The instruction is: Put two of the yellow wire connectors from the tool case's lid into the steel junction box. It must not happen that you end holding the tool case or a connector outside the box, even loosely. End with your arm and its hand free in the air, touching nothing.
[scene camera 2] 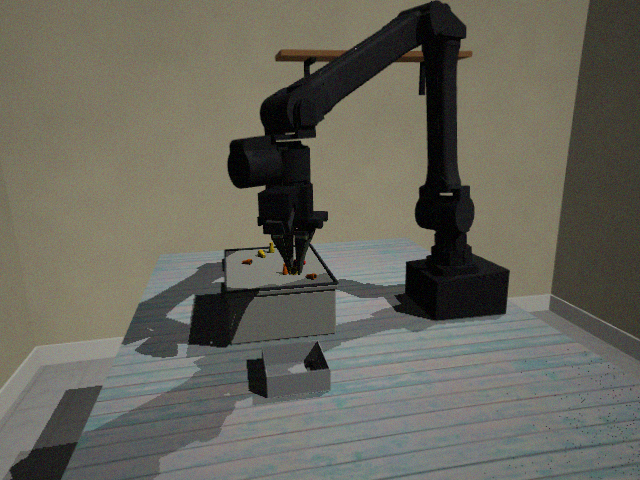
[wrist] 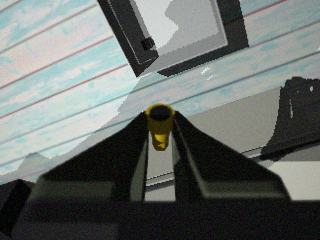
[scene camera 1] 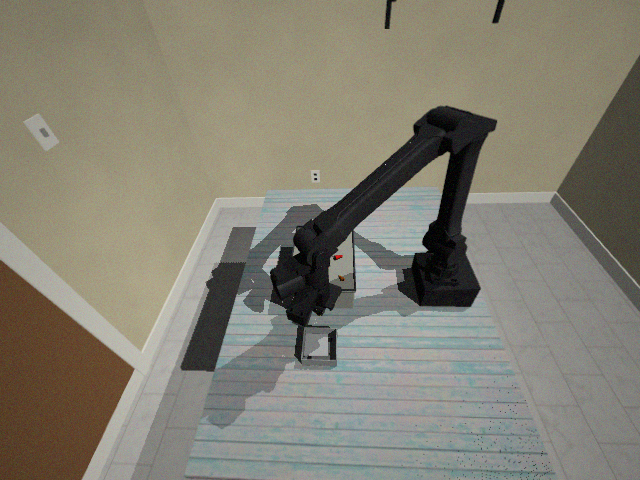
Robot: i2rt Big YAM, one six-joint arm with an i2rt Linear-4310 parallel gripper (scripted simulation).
Scene:
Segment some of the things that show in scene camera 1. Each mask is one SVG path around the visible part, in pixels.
A grey tool case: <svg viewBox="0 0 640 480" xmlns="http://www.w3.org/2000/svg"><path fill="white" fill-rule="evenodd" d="M295 245L293 245L292 256L300 253ZM354 230L337 247L338 251L330 257L330 267L328 267L329 283L342 288L334 308L354 308L354 295L356 292Z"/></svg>

